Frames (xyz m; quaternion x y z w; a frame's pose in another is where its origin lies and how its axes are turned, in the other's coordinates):
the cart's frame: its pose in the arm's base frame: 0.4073 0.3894 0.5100 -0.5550 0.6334 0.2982 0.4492
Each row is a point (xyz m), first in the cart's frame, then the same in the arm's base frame.
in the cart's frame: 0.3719 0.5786 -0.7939
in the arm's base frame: -0.3362 -0.3490 0.4376
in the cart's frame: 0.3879 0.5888 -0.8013
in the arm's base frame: -0.3476 -0.3604 0.4251
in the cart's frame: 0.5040 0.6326 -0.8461
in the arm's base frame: -0.3985 -0.4412 0.3340
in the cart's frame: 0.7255 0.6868 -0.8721
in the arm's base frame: -0.4529 -0.5492 0.1390
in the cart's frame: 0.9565 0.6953 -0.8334
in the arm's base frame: -0.4474 -0.6140 -0.0862
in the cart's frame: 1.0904 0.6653 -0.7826
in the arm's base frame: -0.4036 -0.6340 -0.2243
